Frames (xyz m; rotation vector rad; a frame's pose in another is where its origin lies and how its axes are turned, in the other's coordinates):
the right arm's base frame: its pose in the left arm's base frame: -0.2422 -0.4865 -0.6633 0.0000 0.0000 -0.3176
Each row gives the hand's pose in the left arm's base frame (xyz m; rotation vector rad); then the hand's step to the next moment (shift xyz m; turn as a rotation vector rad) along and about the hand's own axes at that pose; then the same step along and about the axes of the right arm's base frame.
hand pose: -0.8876 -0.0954 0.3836 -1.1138 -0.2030 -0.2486
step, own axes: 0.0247 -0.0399 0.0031 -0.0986 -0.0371 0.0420
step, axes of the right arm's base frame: 0.0161 -0.0118 0.0426 -0.1113 -0.0031 0.0218
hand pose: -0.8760 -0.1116 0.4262 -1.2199 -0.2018 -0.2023
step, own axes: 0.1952 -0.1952 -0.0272 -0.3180 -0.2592 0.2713
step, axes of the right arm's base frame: 0.1625 -0.0508 0.2190 -0.4248 0.0547 0.2417
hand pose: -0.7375 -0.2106 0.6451 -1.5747 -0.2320 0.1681
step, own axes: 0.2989 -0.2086 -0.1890 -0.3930 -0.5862 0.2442
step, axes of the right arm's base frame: 0.3445 0.0017 0.2234 -0.4870 -0.0105 0.5661
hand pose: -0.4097 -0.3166 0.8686 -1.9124 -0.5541 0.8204
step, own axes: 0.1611 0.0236 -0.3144 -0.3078 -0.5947 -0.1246
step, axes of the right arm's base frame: 0.3519 0.0235 0.0313 -0.1251 -0.0561 0.6672
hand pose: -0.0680 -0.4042 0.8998 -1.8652 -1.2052 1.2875
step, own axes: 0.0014 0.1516 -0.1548 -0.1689 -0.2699 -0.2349
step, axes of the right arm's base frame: 0.2057 0.0059 -0.0678 0.1025 0.0064 0.3821
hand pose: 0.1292 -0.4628 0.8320 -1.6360 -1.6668 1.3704
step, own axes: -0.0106 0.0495 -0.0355 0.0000 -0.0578 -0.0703
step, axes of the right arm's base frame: 0.0560 0.0112 -0.0237 0.0181 0.0424 0.0785
